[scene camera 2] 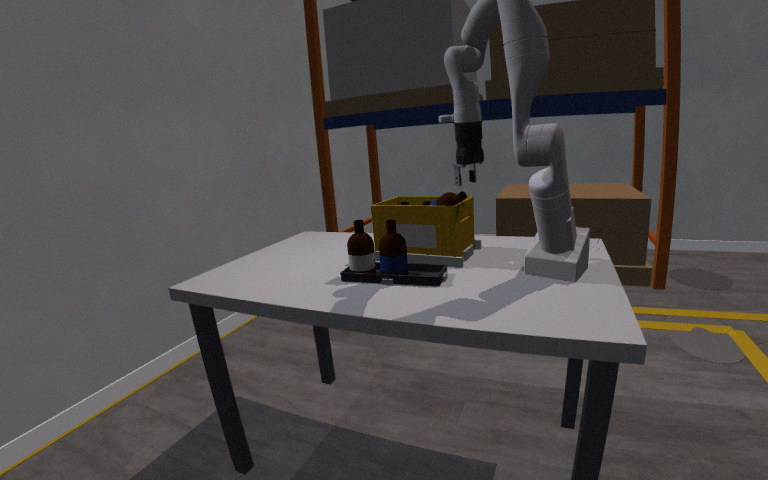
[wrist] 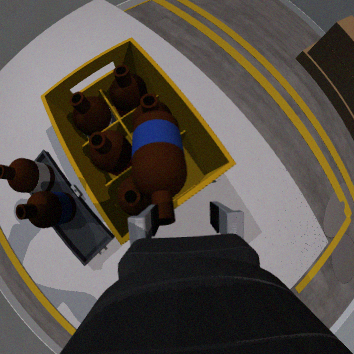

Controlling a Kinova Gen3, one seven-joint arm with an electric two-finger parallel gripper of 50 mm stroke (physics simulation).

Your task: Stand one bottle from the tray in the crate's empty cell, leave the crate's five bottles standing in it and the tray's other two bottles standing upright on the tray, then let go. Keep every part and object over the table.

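Seen in the pictures: gripper, fingertip midpoint: [scene camera 2: 465, 183] [wrist: 183, 213]; arm's base, link origin: [scene camera 2: 557, 242].
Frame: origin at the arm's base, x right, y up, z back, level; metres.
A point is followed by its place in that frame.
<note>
A brown bottle with a blue label [scene camera 2: 450, 199] @[x 0.012, y 0.103, z -0.314 m] [wrist: 159, 155] @[x 0.048, y 0.117, z -0.342 m] lies tilted on its side across the top of the yellow crate [scene camera 2: 445, 229] @[x -0.053, y 0.027, z -0.302 m] [wrist: 183, 103] @[x 0.116, y 0.088, z -0.398 m], its neck toward the gripper in the wrist view. Several bottles stand in the crate's cells, among them one at the far corner [wrist: 127, 91] @[x 0.059, y 0.043, z -0.486 m] and one at the near corner [wrist: 131, 195] @[x -0.008, y 0.083, z -0.320 m]. The lying bottle partly hides the cells under it. A white-labelled bottle [scene camera 2: 360, 249] @[x -0.252, y 0.008, z -0.457 m] [wrist: 30, 175] @[x -0.192, y 0.018, z -0.460 m] and a blue-labelled bottle [scene camera 2: 393, 249] @[x -0.228, y 0.010, z -0.367 m] [wrist: 50, 209] @[x -0.169, y 0.027, z -0.375 m] stand on the black tray [scene camera 2: 424, 278] @[x -0.223, y -0.060, z -0.282 m] [wrist: 90, 245] @[x -0.179, y -0.075, z -0.278 m]. My gripper [scene camera 2: 464, 182] @[x 0.039, y 0.147, z -0.274 m] [wrist: 183, 213] @[x 0.039, y 0.147, z -0.274 m] is open and empty, above the crate.
The white table [scene camera 2: 260, 271] @[x -0.323, y -0.081, z -0.821 m] [wrist: 280, 210] @[x 0.264, y -0.081, z -0.117 m] carries the crate, the tray and the arm's base [scene camera 2: 557, 257] @[x -0.052, y -0.025, z 0.010 m]. The tray is close beside the crate. Behind the table stand an orange and blue rack [scene camera 2: 671, 141] and a large brown box [scene camera 2: 572, 212].
</note>
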